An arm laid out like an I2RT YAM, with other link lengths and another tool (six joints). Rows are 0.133 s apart.
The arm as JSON. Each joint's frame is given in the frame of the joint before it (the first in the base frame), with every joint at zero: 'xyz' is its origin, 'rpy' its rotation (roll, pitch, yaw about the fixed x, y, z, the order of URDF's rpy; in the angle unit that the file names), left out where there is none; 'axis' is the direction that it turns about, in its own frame. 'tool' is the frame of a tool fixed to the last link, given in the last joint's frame.
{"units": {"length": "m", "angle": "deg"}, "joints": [
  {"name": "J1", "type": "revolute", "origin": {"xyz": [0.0, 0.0, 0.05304]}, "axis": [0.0, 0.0, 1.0]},
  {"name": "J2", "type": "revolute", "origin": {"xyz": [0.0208, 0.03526, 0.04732]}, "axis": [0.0, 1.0, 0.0]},
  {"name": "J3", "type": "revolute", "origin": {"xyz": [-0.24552, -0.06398, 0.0]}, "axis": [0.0, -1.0, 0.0]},
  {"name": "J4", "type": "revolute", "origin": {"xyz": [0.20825, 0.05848, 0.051]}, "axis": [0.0, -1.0, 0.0]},
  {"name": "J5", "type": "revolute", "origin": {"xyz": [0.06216, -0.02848, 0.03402]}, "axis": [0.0, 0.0, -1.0]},
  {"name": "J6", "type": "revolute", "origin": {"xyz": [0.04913, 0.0, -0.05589]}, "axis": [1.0, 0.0, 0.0]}
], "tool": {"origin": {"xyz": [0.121, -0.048, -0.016], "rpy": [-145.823, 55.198, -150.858]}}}
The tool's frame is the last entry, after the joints.
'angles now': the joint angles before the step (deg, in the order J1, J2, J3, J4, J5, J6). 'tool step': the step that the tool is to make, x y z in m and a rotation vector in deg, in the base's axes. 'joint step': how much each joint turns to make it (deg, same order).
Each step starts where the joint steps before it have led.
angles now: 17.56 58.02 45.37 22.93 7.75 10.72
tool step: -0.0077 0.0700 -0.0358 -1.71 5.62 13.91
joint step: 9.05 1.92 -2.30 -1.73 -4.76 1.15
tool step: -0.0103 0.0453 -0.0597 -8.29 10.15 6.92
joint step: 7.93 5.88 0.00 -6.95 1.04 -1.94
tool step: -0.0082 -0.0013 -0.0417 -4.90 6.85 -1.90
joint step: 2.64 2.99 -1.25 -4.31 4.41 1.05
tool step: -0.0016 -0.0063 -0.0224 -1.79 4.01 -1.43
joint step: -0.53 2.01 -0.59 -1.87 0.53 1.23
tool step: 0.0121 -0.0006 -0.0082 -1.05 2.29 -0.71
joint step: -1.85 4.23 2.89 -1.13 -1.24 0.01
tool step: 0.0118 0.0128 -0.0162 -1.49 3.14 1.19
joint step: 0.00 6.57 3.66 -0.52 -1.32 0.00
